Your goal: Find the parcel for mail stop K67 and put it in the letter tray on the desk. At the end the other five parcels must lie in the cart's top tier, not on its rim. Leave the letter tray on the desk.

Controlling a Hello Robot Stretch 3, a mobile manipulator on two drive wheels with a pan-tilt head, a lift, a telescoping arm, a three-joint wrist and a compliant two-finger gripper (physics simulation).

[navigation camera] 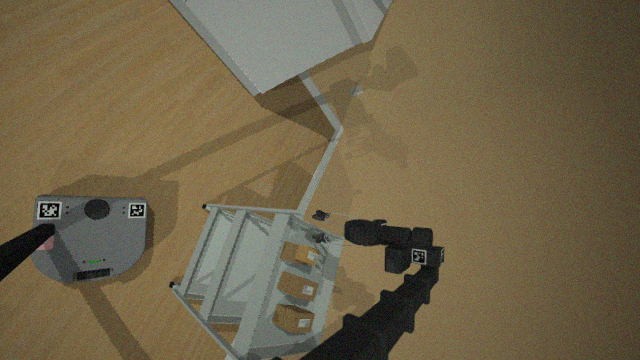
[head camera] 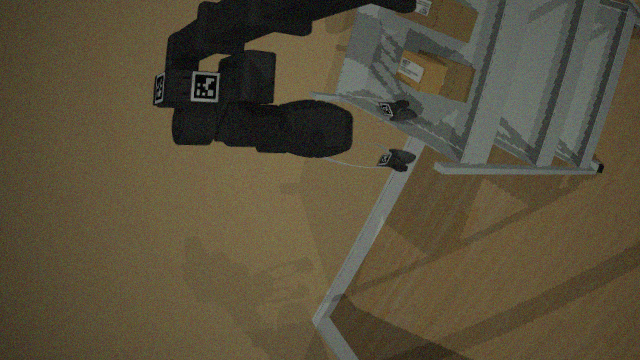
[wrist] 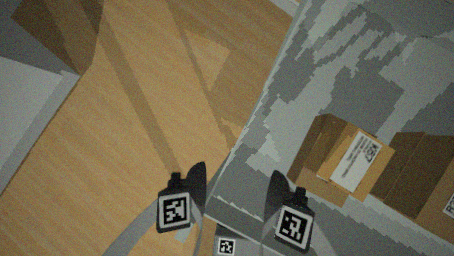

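Pixels of known places: gripper, between the fingertips: (navigation camera: 314, 225) (head camera: 411, 136); robot's base, origin of its link: (navigation camera: 97, 208).
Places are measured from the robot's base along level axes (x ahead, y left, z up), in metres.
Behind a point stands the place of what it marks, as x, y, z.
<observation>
The K67 parcel (head camera: 431, 77) @(-0.116, -0.510, 0.743) (navigation camera: 306, 255) @(-0.120, -0.509, 0.760) (wrist: 357, 160) is a light orange box with a white label, in the top tier of the grey cart (head camera: 482, 137) @(-0.028, -0.443, 0.696) (navigation camera: 252, 305) @(-0.255, -0.354, 0.691) (wrist: 280, 130), near a corner. A browner box part shows against or under it; I cannot tell which. My gripper (head camera: 406, 135) @(-0.022, -0.510, 0.789) (navigation camera: 320, 227) @(-0.022, -0.510, 0.789) (wrist: 237, 184) @(-0.022, -0.510, 0.789) is open and empty. Its fingers straddle the cart's side wall near that corner, one over the tier and one outside. The K67 parcel is beside the fingers, not between them. The letter tray does not show.
A brown parcel (head camera: 450, 20) @(-0.210, -0.477, 0.730) (navigation camera: 298, 286) @(-0.212, -0.476, 0.758) (wrist: 422, 172) lies beside the K67 parcel, and another parcel (navigation camera: 290, 317) @(-0.313, -0.461, 0.740) lies beyond it. A pale-topped piece of furniture (navigation camera: 295, 45) @(0.780, -0.601, 0.568) (wrist: 25, 105) stands apart from the cart. My base (navigation camera: 120, 235) @(-0.099, -0.078, 0.160) is on the cart's other side.
</observation>
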